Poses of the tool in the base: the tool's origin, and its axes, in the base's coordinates. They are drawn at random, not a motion.
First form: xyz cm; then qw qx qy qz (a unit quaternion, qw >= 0).
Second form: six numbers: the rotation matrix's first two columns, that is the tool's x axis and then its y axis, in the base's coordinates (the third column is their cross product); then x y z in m. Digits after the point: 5 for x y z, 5 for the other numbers.
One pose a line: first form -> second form
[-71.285, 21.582, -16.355, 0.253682, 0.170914, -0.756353, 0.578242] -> [-0.81287, 0.03484, 0.58141, -0.55192, 0.27285, -0.78799, -0.71285, 0.21582, -0.16355]
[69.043, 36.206, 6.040, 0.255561, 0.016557, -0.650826, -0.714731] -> [-0.86883, -0.38687, 0.30898, 0.34376, -0.02223, 0.93879, 0.69043, 0.36206, 0.06040]
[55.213, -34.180, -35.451, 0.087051, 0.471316, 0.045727, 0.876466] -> [-0.54057, 0.19570, 0.81822, -0.10949, -0.98066, 0.16221, 0.55213, -0.34180, -0.35451]
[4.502, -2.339, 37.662, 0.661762, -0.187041, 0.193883, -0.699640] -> [-0.05417, -0.99852, 0.00511, 0.85346, -0.04896, -0.51885, 0.04502, -0.02339, 0.37662]
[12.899, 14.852, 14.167, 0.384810, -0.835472, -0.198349, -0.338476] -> [0.69218, 0.07093, 0.71823, 0.59193, -0.62516, -0.50872, 0.12899, 0.14852, 0.14167]
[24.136, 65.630, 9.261, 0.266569, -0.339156, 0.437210, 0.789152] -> [-0.62783, 0.12416, -0.76839, -0.71729, -0.47558, 0.50923, 0.24136, 0.65630, 0.09261]
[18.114, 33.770, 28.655, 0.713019, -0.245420, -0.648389, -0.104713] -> [0.13725, 0.16893, 0.97602, 0.46758, 0.85761, -0.21419, 0.18114, 0.33770, 0.28655]
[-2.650, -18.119, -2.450, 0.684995, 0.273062, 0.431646, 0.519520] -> [0.08756, 0.94747, -0.30763, -0.47600, 0.31107, 0.82259, -0.02650, -0.18119, -0.02450]
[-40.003, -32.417, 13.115, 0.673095, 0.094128, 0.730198, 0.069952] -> [-0.07617, 0.23163, -0.96982, 0.04330, 0.97249, 0.22887, -0.40003, -0.32417, 0.13115]
